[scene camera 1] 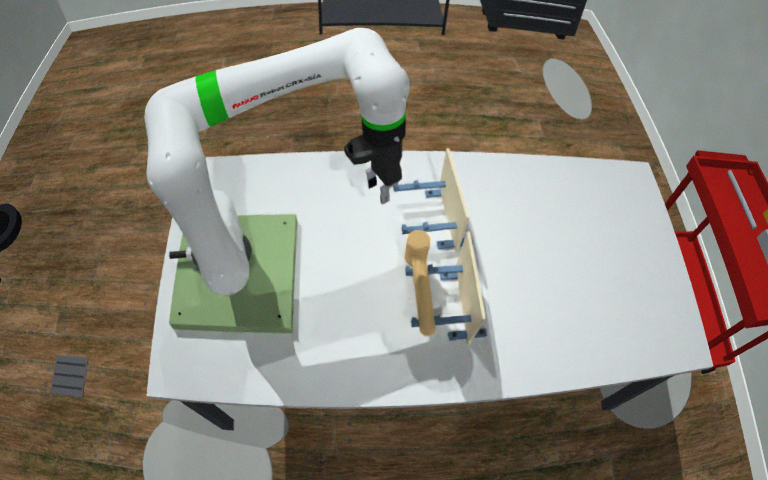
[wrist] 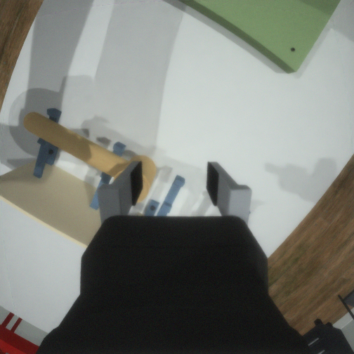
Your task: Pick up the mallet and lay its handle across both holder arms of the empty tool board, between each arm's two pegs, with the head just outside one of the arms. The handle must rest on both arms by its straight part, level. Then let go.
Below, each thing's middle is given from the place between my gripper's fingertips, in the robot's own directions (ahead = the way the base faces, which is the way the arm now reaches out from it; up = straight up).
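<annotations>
My gripper's sitting 150 mm to the left of the tan mallet (scene camera 1: 418, 242), 100 mm short of it and 220 mm above it.
</annotations>
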